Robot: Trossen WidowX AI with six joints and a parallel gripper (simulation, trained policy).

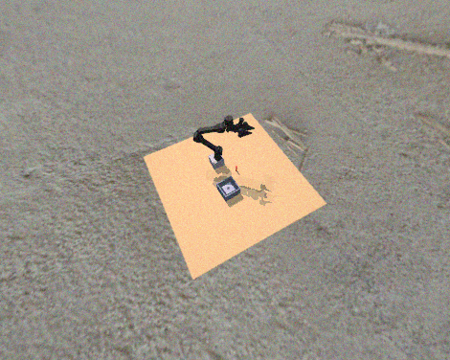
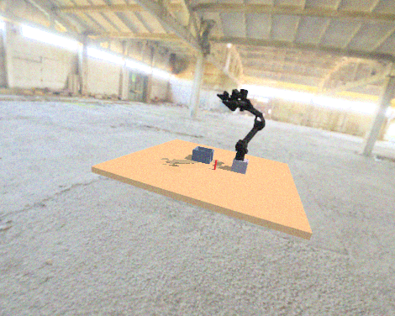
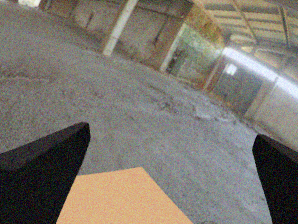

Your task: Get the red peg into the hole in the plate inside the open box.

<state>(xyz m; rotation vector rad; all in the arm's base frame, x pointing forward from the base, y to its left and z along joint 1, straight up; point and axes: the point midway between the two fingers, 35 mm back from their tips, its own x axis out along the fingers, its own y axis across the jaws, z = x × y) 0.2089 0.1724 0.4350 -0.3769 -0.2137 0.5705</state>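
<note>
The red peg lies 50 mm behind my gripper tip, 110 mm to the right of it and 490 mm below it. Round my gripper tip: box (70 mm ahead, 310 mm to the right, 510 mm below); plate (70 mm ahead, 310 mm to the right, 490 mm below).
</note>
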